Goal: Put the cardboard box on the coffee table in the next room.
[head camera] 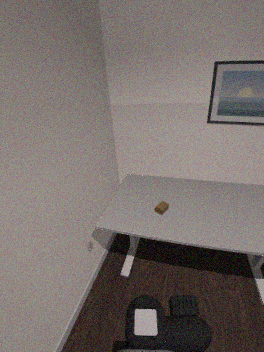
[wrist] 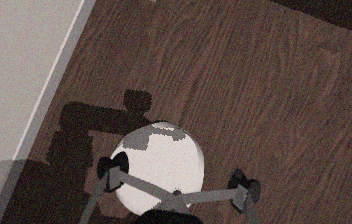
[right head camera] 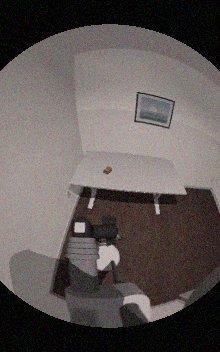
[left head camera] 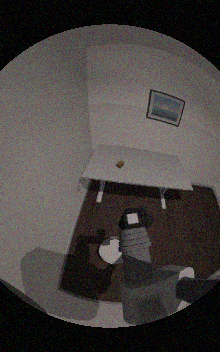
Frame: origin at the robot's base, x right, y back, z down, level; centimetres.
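Seen in the pictures: gripper, between the fingertips: (wrist: 178, 173); robot's base, origin of its link: (wrist: 161, 163) (right head camera: 104, 255) (left head camera: 113, 249).
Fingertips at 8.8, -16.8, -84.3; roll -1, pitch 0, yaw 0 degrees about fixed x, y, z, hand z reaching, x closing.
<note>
Pixels of each thing's middle, then the offset from my fingertips to it, as dx, dy, dz. Level surfaces: height alone.
- cardboard box, middle of its body: (head camera: 162, 207) (right head camera: 107, 169) (left head camera: 119, 163) +5.7, -82.1, +12.5
- light grey desk, height of its surface: dz +15.0
- dark wooden floor, height of its surface: dz +87.0
- framed seascape, middle of its body: (head camera: 248, 94) (right head camera: 154, 109) (left head camera: 165, 107) +74.1, -118.9, -62.1
The cardboard box (head camera: 161, 207) (left head camera: 120, 164) (right head camera: 107, 170) is small and brown. It lies on the light grey desk (head camera: 210, 215) (left head camera: 155, 167) (right head camera: 145, 175), left of its middle. My gripper (wrist: 178, 173) is open in the wrist view, with its two dark fingertips wide apart and nothing between them. It points down above the floor and my round white base, well short of the desk and apart from the box. In the head view the dark wrist is at the bottom and the fingers are hidden. A coffee table does not show in these views.
A wall (head camera: 50, 150) (wrist: 35, 60) runs along the left, close to the arm. The desk's white legs (head camera: 128, 265) (left head camera: 163, 199) (right head camera: 91, 199) stand on the dark wooden floor (wrist: 260, 100). A framed seascape (head camera: 242, 95) (left head camera: 166, 108) (right head camera: 154, 110) hangs on the wall behind the desk.
</note>
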